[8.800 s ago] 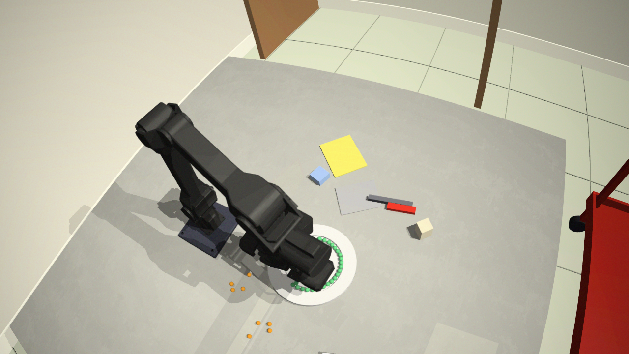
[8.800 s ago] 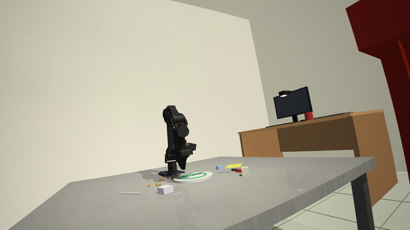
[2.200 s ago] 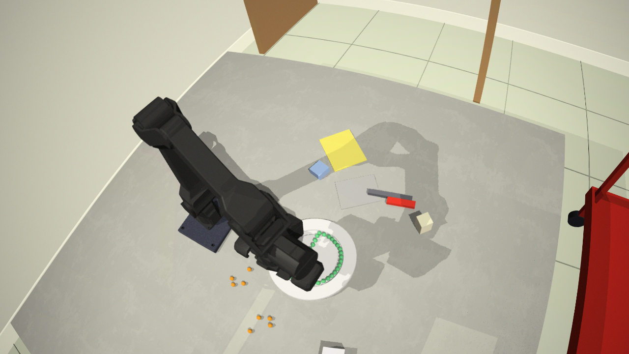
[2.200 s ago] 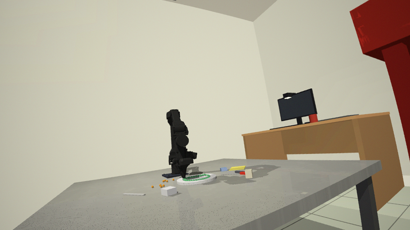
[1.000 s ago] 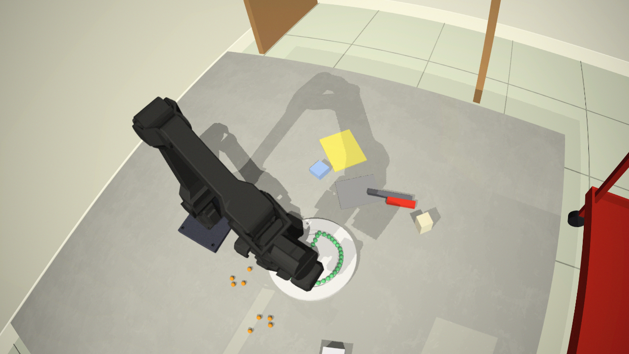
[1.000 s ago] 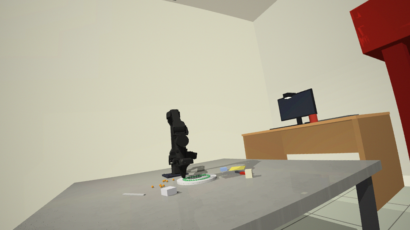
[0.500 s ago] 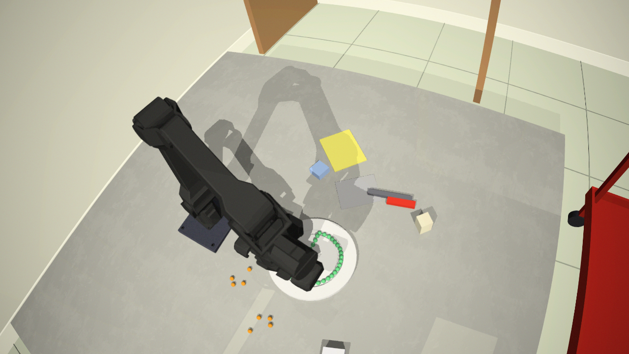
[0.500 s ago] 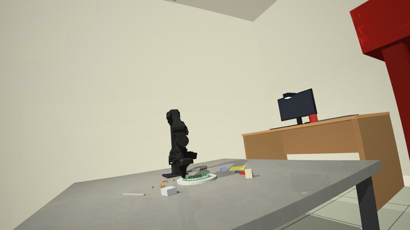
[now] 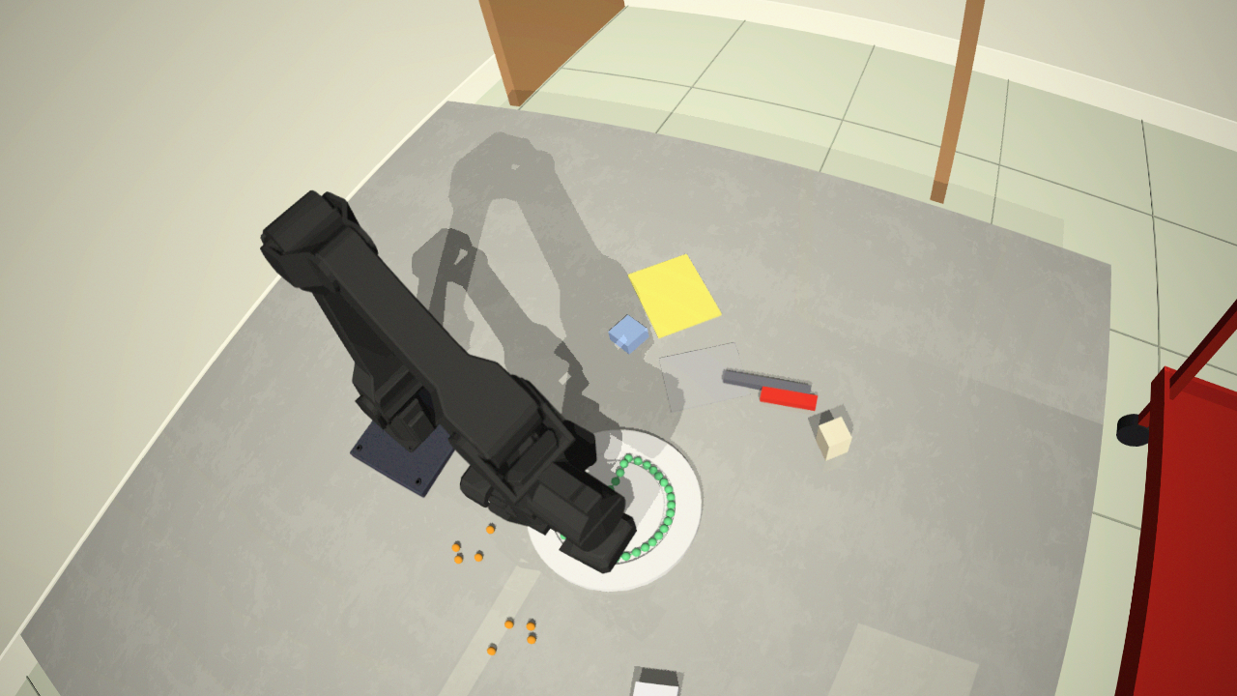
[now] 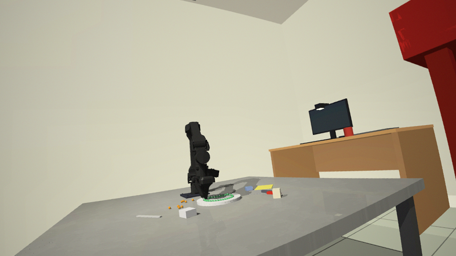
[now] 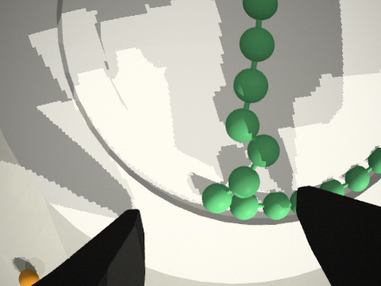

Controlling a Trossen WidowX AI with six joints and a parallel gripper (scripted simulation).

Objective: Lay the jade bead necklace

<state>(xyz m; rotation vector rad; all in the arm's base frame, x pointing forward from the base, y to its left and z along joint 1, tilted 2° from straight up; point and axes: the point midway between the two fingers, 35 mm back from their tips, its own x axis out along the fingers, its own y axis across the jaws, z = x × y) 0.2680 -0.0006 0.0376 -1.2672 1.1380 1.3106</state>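
Now: gripper tip 20 mm short of the inner disc, 60 mm to the right of it and 10 mm above it. Also, from my gripper tip: grey rod: 110 mm ahead, 240 mm to the right, 10 mm below; grey sheet: 10 mm ahead, 270 mm to the left, 20 mm below; bead board: 20 mm ahead, 60 mm to the left, 10 mm below.
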